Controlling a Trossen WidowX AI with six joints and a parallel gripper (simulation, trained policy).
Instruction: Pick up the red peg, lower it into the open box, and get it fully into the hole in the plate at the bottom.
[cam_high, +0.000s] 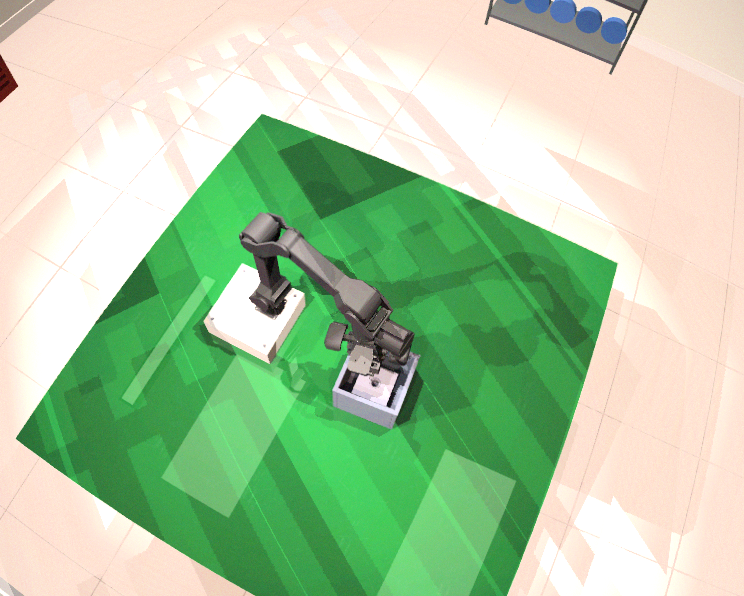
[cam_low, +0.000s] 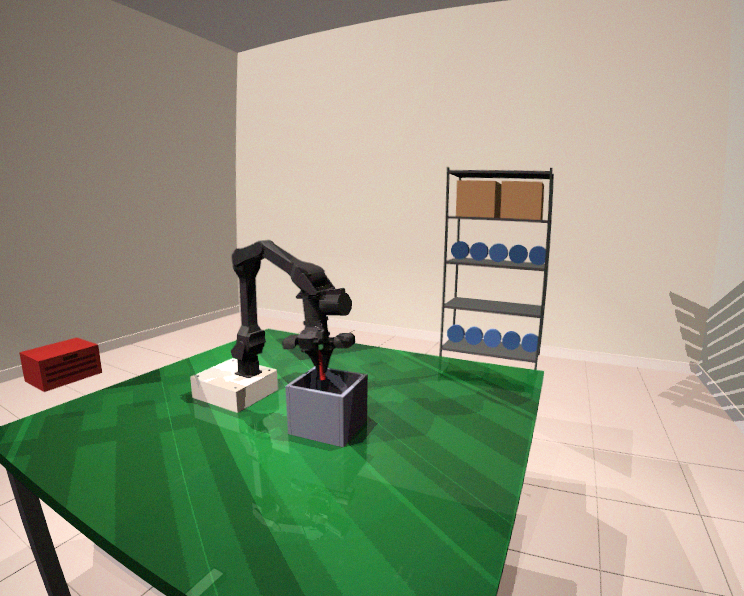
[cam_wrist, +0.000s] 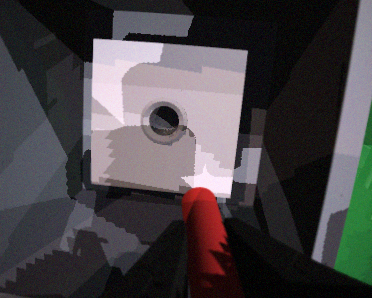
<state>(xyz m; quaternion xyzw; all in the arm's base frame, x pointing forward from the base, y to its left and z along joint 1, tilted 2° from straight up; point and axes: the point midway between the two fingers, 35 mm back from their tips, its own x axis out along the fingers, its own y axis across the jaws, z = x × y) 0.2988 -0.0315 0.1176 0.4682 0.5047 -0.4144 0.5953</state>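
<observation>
Now: gripper tip 10 cm above the plate, 3 cm short of it and 2 cm to the left of it. Round my gripper tip: red peg: 2 cm above.
</observation>
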